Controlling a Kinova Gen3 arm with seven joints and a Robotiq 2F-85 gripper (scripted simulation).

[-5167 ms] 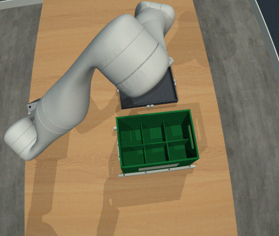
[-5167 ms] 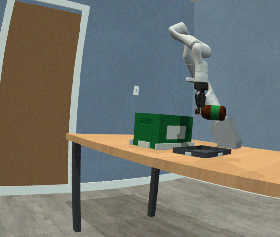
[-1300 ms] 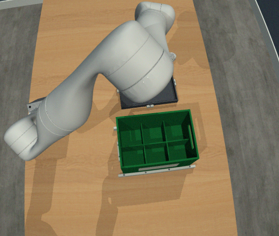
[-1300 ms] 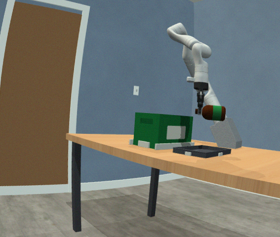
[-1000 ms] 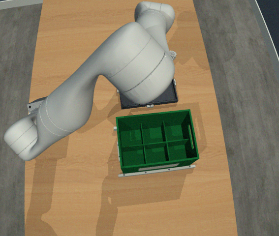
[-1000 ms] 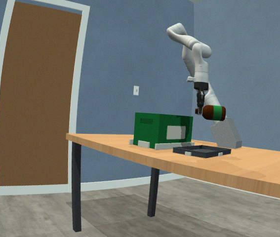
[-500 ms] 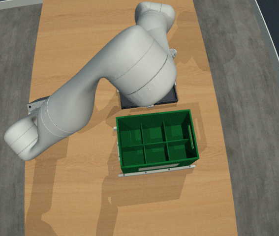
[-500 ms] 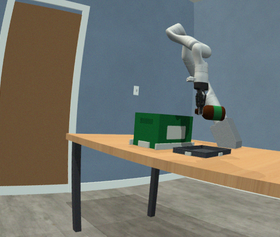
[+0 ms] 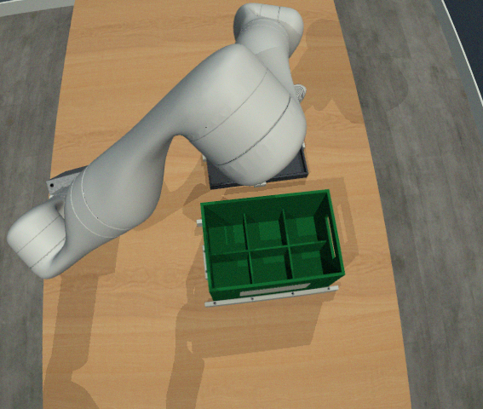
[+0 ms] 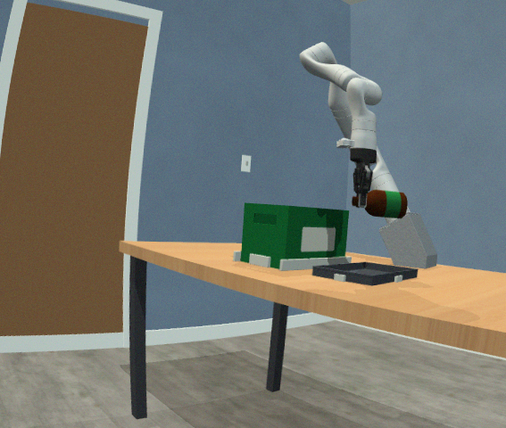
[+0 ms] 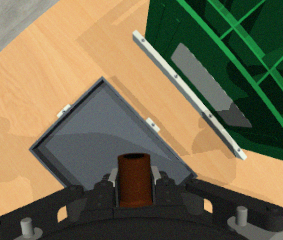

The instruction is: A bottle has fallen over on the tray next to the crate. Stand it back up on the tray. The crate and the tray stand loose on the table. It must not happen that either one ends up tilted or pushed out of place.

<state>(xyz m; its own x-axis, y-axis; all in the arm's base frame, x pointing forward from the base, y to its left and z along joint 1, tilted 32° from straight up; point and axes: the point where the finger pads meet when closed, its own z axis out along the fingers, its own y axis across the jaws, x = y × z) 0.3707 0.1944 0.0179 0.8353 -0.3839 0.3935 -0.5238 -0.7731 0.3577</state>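
Now: hand 40 mm past the brown bottle and 30 mm to the right of it. The rest, counted from my hand: green crate: 240 mm to the right, 120 mm below, 30 mm ahead; dark grey tray: 190 mm below, 50 mm to the left.
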